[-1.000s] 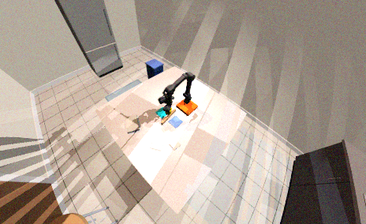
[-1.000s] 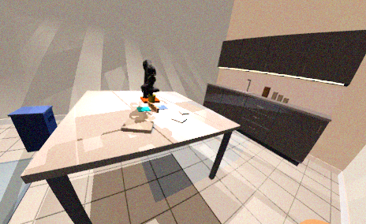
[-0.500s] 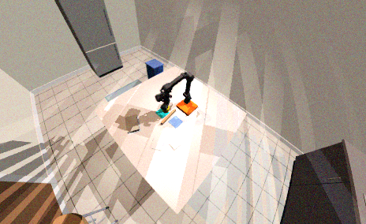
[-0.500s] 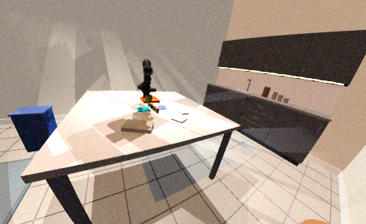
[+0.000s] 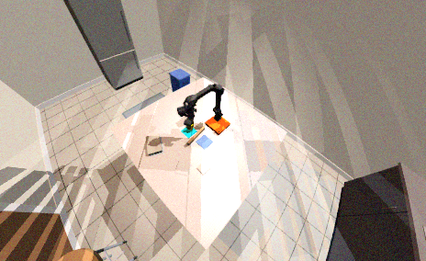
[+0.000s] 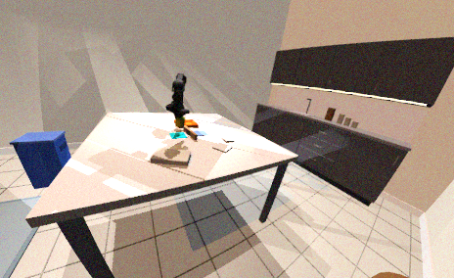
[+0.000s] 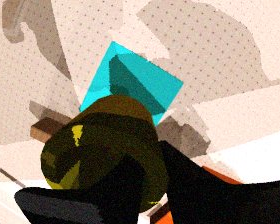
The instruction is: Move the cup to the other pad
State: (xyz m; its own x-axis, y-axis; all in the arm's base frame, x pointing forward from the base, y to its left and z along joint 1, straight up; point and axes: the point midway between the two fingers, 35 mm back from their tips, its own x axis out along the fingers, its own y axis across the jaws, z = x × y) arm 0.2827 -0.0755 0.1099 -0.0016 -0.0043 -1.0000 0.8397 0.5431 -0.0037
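Right now the cyan pad is 110 mm below my gripper tip and 30 mm ahead of it. From my gripper tip the other things lie so: flat board (350 mm ahead, 90 mm to the right, 90 mm below); yellow cup (20 mm to the left, 20 mm ahead); light blue pad (180 mm to the left, 110 mm below).
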